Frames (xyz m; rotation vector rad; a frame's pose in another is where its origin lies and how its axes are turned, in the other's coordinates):
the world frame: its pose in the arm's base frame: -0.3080 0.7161 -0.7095 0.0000 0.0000 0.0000
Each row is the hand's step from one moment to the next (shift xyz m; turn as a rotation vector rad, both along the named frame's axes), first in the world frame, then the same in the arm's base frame.
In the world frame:
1: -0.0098 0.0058 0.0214 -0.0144 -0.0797 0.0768
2: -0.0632 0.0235 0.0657 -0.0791 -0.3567 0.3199
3: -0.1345 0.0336 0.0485 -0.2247 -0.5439 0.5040
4: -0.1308 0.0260 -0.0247 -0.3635 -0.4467 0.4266
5: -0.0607 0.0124 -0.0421 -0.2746 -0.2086 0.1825
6: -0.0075 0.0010 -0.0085 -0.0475 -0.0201 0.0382
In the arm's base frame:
1: -0.0098 0.0058 0.0214 -0.0144 -0.0797 0.0768
2: -0.0632 0.0235 0.0657 -0.0791 -0.3567 0.3199
3: -0.1345 0.0336 0.0485 -0.2247 -0.5439 0.5040
4: -0.1308 0.0260 -0.0247 -0.3635 -0.4467 0.4266
5: -0.0607 0.0124 -0.0421 -0.2746 -0.2086 0.1825
6: -0.0075 0.0010 -0.0085 -0.0475 -0.0201 0.0382

